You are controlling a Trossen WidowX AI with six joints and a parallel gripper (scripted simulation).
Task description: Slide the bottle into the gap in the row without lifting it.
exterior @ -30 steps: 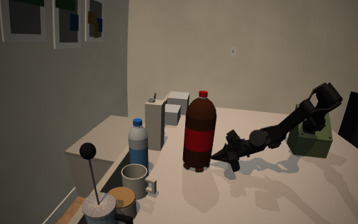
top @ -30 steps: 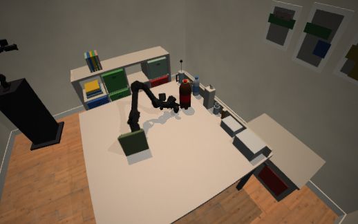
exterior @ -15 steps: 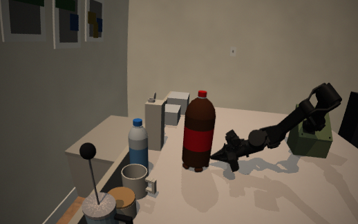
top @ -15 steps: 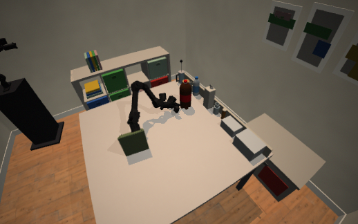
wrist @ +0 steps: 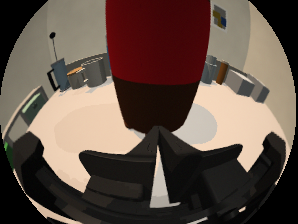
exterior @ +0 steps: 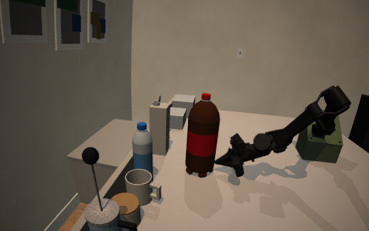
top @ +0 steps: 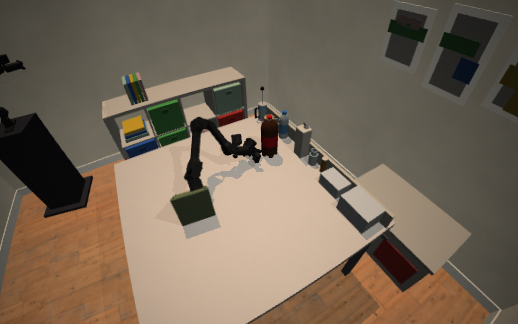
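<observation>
The dark cola bottle is 9 cm above my hand, 8 cm ahead of it and 2 cm to the left of it. Also, from my hand: water bottle: 25 cm ahead, 15 cm to the left, 5 cm above; lidded jar: 34 cm to the left, 21 cm ahead, 2 cm below.
</observation>
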